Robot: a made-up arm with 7 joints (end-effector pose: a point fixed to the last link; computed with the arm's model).
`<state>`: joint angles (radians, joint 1 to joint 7).
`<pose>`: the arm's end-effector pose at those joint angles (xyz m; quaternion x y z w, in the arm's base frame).
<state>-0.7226 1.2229 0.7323 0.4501 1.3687 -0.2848 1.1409</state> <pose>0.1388 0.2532 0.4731 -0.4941 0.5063 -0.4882 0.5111</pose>
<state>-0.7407 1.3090 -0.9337 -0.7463 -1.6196 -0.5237 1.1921</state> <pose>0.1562 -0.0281 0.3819 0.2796 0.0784 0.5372 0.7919</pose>
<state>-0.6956 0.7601 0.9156 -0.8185 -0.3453 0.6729 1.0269</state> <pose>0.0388 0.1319 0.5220 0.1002 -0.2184 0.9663 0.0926</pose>
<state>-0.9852 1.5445 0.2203 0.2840 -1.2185 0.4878 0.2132</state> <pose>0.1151 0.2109 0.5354 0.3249 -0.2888 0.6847 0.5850</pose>
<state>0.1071 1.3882 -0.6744 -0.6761 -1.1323 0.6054 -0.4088</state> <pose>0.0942 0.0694 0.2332 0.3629 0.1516 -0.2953 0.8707</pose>
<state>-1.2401 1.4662 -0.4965 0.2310 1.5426 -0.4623 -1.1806</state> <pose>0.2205 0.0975 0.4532 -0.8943 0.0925 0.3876 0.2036</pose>
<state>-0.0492 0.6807 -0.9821 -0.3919 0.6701 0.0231 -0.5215</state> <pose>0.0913 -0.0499 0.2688 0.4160 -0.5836 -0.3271 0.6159</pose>
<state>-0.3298 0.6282 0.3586 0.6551 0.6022 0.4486 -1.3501</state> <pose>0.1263 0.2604 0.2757 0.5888 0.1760 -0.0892 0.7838</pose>
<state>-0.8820 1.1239 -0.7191 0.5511 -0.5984 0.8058 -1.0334</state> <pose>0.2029 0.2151 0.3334 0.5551 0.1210 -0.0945 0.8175</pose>
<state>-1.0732 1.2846 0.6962 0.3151 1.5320 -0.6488 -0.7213</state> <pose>0.1102 0.1794 0.5496 -0.9487 0.2849 -0.0906 0.1033</pose>
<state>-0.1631 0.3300 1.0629 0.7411 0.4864 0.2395 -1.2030</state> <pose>-0.0040 0.2675 0.2153 0.4221 0.2194 0.2347 0.8477</pose>
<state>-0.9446 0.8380 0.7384 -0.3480 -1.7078 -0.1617 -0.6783</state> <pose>0.0812 0.2092 0.5369 -0.3596 -0.7595 0.2489 0.4815</pose>
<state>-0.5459 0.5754 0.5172 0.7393 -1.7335 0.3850 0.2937</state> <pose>0.1340 0.2197 0.2504 -0.1255 0.3611 0.6341 0.6722</pose>
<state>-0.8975 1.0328 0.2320 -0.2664 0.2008 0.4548 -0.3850</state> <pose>0.1234 0.1252 0.5283 0.6231 -0.5452 0.4401 0.3477</pose>
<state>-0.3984 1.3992 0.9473 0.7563 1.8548 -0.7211 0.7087</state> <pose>0.0974 0.3039 0.4138 -0.8203 0.5003 -0.0609 0.2705</pose>
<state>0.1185 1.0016 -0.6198 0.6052 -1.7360 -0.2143 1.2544</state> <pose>0.0626 0.2304 0.1822 0.6391 0.4455 0.6218 0.0795</pose>
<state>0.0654 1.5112 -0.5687 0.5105 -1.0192 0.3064 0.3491</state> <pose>0.0870 0.2742 0.2808 0.8816 0.1639 0.2691 0.3514</pose>
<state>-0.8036 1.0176 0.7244 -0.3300 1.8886 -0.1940 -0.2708</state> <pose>0.0977 0.1228 0.5346 -0.8121 0.2536 -0.2735 0.4488</pose>
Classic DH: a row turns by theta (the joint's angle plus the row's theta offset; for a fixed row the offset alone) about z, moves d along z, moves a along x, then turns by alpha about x. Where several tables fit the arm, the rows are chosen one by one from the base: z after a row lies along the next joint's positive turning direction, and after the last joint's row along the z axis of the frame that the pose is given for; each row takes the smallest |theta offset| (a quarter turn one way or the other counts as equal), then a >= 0, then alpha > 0; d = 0 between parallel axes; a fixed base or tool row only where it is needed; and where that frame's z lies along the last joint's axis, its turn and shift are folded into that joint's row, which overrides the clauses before.
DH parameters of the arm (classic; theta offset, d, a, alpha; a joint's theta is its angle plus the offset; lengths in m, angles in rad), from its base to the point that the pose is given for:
base (fixed): -0.071 0.3767 -0.0229 -1.3004
joint 1: -1.3111 0.062 0.0044 -1.5708
joint 2: 1.2915 0.0009 0.014 1.5708
joint 3: 1.5708 -0.085 0.0028 -1.5708
joint 4: 1.5708 0.022 0.0371 1.5708
joint 5: 0 0.1376 -0.0279 -1.5708
joint 6: -1.5708 0.016 0.0791 1.5708
joint 7: 0.0688 -0.0043 -0.0239 0.9117
tool (fixed): 1.0872 -0.0072 0 0

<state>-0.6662 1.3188 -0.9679 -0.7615 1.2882 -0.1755 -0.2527</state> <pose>0.0874 -0.0382 0.3192 -0.4027 0.8826 0.2375 0.0495</pose>
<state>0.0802 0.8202 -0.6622 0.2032 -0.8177 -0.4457 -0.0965</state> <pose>0.1119 0.1211 0.1912 0.4174 -0.0746 0.2391 0.8735</pose>
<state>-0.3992 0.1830 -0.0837 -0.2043 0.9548 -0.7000 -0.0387</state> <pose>0.1607 0.0058 0.3805 0.3758 -0.8165 0.2692 0.3458</pose>
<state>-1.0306 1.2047 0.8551 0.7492 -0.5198 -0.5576 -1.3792</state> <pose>0.0297 0.3224 0.4871 0.3708 -0.7480 0.3763 0.4018</pose>
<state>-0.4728 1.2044 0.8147 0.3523 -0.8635 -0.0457 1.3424</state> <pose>0.0966 0.2621 0.4943 0.0612 0.0557 0.9964 0.0179</pose>
